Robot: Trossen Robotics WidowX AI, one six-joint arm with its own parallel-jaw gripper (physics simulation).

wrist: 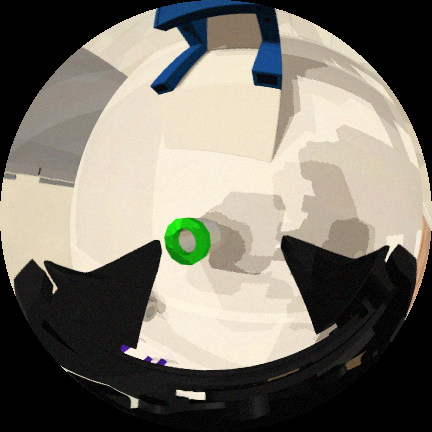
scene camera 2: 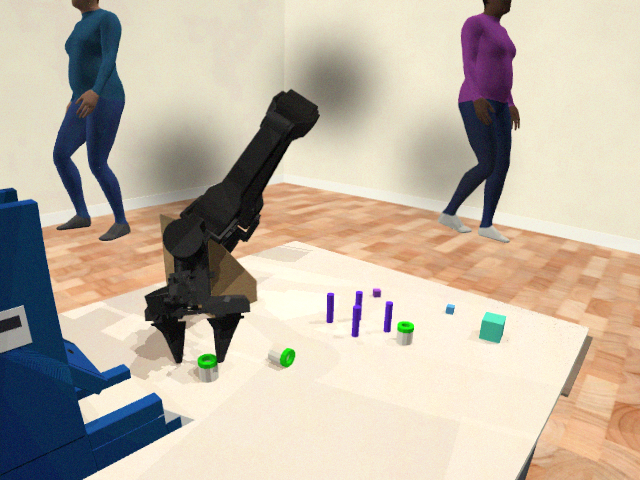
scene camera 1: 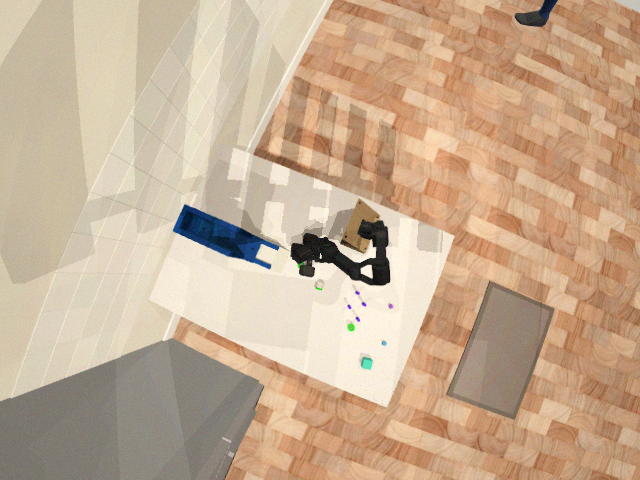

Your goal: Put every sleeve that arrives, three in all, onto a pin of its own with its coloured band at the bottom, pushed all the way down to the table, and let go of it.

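My gripper (scene camera 2: 200,360) (wrist: 222,244) is open, its fingers pointing down low over the table. An upright sleeve (scene camera 1: 300,265) (scene camera 2: 208,370) (wrist: 201,247), green band on top, shows between the fingers in the wrist view, nearer the left one; the fingers' exact height against it is hard to tell. A second sleeve (scene camera 1: 319,285) (scene camera 2: 276,355) (wrist: 151,311) lies on its side. A third sleeve (scene camera 1: 351,327) (scene camera 2: 404,336) stands upright, green band on top, beside the purple pins. Several pins, among them one nearest that sleeve (scene camera 2: 388,316), stand bare. The gripper's fingertips are hidden in scene camera 1.
A blue chute (scene camera 1: 206,228) (scene camera 2: 25,258) (wrist: 269,55) stands beyond the upright sleeve. A brown angled block (scene camera 1: 354,223) (scene camera 2: 232,273) stands near the arm. A teal cube (scene camera 1: 366,363) (scene camera 2: 492,327), a small blue cube (scene camera 1: 384,343) (scene camera 2: 450,308) and a small purple cube (scene camera 1: 390,306) (scene camera 2: 376,292) lie around the pins' side.
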